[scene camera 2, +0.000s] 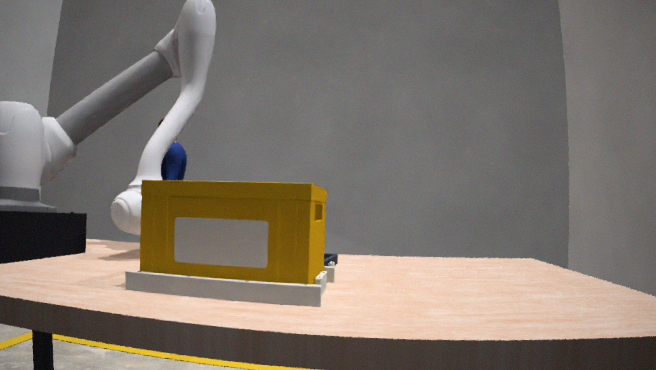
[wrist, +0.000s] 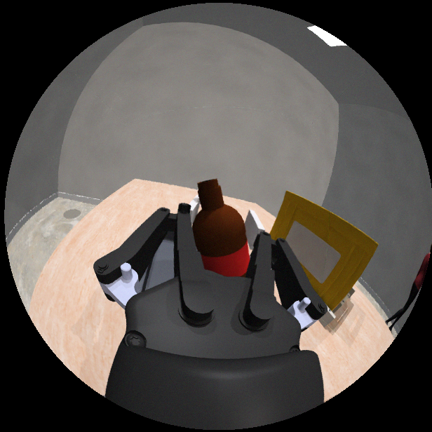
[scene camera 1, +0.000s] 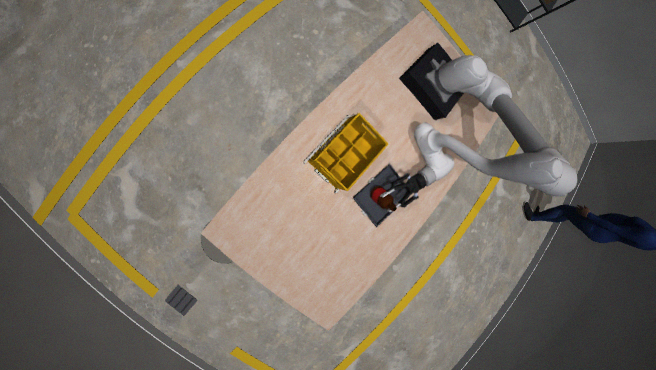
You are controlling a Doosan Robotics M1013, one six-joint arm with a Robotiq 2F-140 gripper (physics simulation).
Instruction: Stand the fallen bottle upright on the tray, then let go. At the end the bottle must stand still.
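Where they show: gripper, fingertip midpoint: [scene camera 1: 384,203]; arm's base, origin of the base link: [scene camera 2: 6,211] [scene camera 1: 443,81].
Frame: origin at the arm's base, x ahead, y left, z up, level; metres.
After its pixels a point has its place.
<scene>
The brown bottle with a red label [scene camera 1: 385,199] @[x 0.681, y 0.216, z 0.020 m] [wrist: 220,232] is close to upright, its neck up and leaning a little left in the wrist view. My gripper [scene camera 1: 389,200] @[x 0.693, y 0.232, z 0.012 m] [wrist: 223,211] reaches in from the side and is shut on the bottle's body, one finger on each side. The bottle is over the dark grey tray [scene camera 1: 371,212] @[x 0.745, y 0.261, z -0.098 m] [scene camera 2: 331,259] @[x 0.774, y 0.250, z -0.083 m] [wrist: 159,266]. Its base is hidden behind the gripper in the wrist view, and I cannot tell whether it touches the tray. In scene camera 2 the crate hides the bottle and the gripper.
A yellow divided crate [scene camera 1: 348,151] @[x 0.666, y -0.055, z -0.011 m] [scene camera 2: 295,235] @[x 0.797, y -0.136, z -0.004 m] [wrist: 357,260] stands close beside the tray, in a pale low frame [scene camera 2: 220,291] @[x 0.690, y -0.158, z -0.091 m]. The arm's black base block [scene camera 1: 417,75] @[x 0.127, y -0.113, z 0.005 m] [scene camera 2: 45,235] @[x 0.146, y 0.001, z -0.050 m] is at one end of the wooden table [scene camera 1: 300,250] @[x 1.121, y 0.156, z -0.103 m] [scene camera 2: 450,300] @[x 1.025, y -0.051, z -0.103 m]. A person in blue [scene camera 1: 607,227] [scene camera 2: 174,161] is beyond the table.
</scene>
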